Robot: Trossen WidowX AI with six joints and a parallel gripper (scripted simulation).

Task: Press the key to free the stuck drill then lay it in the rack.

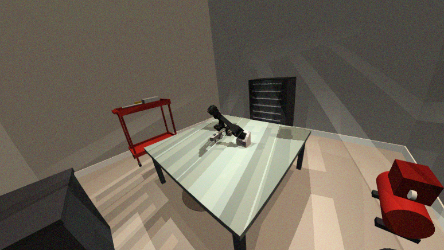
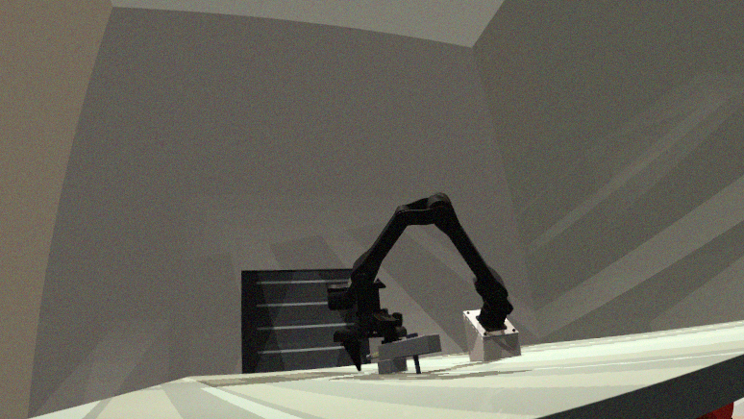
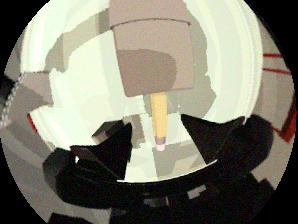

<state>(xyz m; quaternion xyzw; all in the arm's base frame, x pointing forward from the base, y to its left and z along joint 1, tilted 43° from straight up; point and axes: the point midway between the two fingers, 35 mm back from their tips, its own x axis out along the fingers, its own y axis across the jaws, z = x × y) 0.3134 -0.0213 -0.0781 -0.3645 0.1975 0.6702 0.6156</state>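
My gripper tip is 1 cm past the drill, 4 cm to the right of it and 4 cm below it. Also, from my gripper tip: blue key: 4 cm behind, 16 cm to the left, 4 cm above; rack: 7 cm behind, 5 cm to the right, 1 cm above; grey fixture block: 3 cm behind, 13 cm to the left, 4 cm above.
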